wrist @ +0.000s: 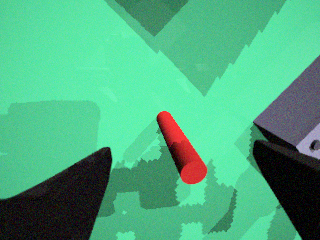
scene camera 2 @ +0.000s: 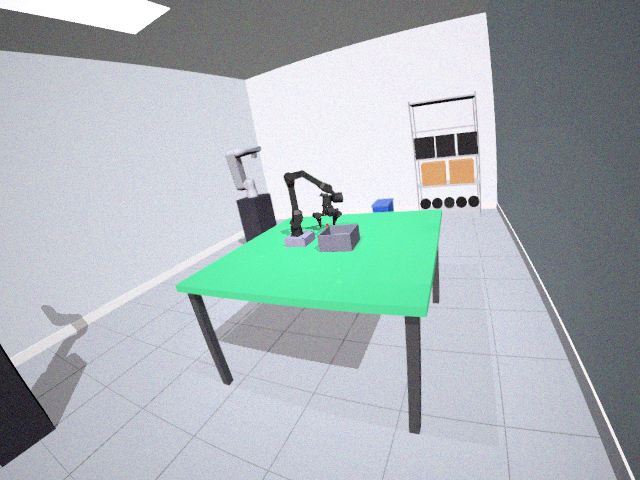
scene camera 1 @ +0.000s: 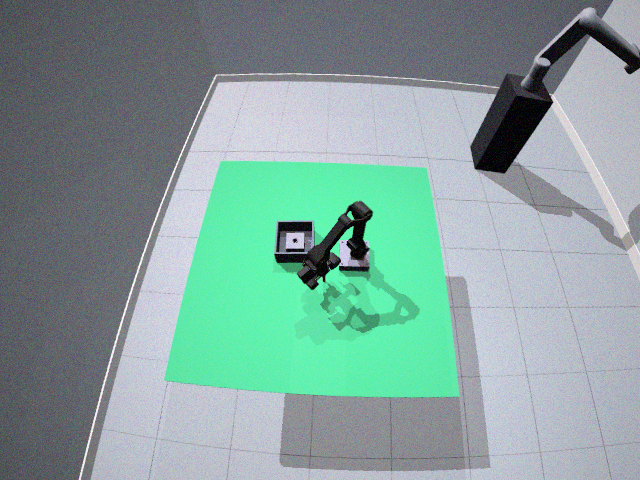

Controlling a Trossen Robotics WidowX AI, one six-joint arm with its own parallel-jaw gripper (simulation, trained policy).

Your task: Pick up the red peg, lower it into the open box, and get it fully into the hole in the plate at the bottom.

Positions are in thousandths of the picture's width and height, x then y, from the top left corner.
box: scene camera 2 518,499; scene camera 1 443,474; not seen in the wrist view (out of frame)
